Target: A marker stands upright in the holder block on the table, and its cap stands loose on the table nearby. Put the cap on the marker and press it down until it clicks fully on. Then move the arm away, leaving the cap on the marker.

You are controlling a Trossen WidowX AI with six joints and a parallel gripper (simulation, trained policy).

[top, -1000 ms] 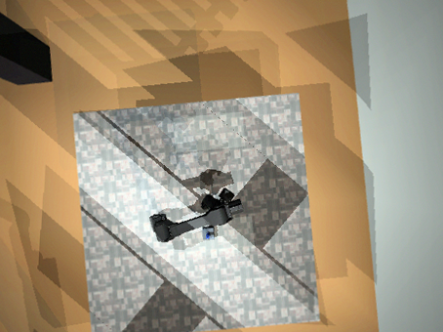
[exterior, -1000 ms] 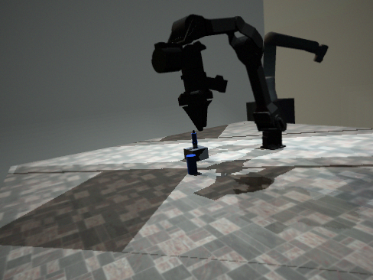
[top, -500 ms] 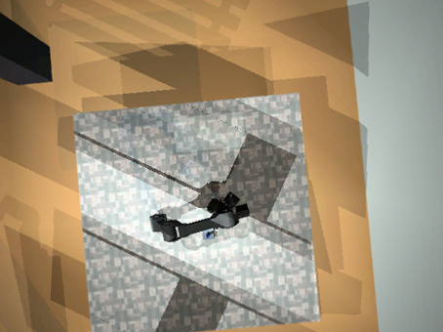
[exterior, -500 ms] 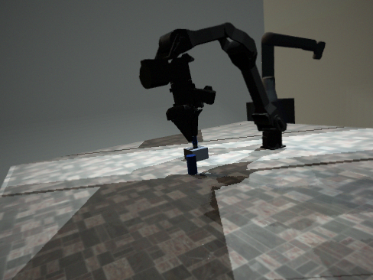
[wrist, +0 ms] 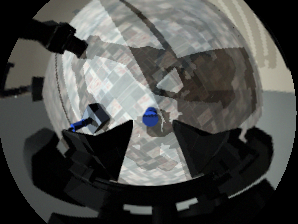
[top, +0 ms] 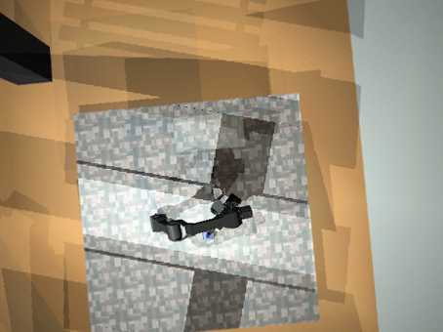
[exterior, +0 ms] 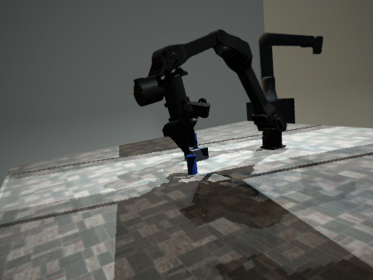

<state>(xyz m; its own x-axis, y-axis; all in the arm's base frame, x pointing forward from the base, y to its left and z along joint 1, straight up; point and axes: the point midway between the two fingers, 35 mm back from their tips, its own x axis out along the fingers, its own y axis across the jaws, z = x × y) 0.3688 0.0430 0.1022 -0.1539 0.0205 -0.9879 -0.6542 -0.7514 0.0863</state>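
Now: gripper tip 4 cm above the blue cap. Round my gripper tip: holder block (10 cm behind, 14 cm to the right, 5 cm below).
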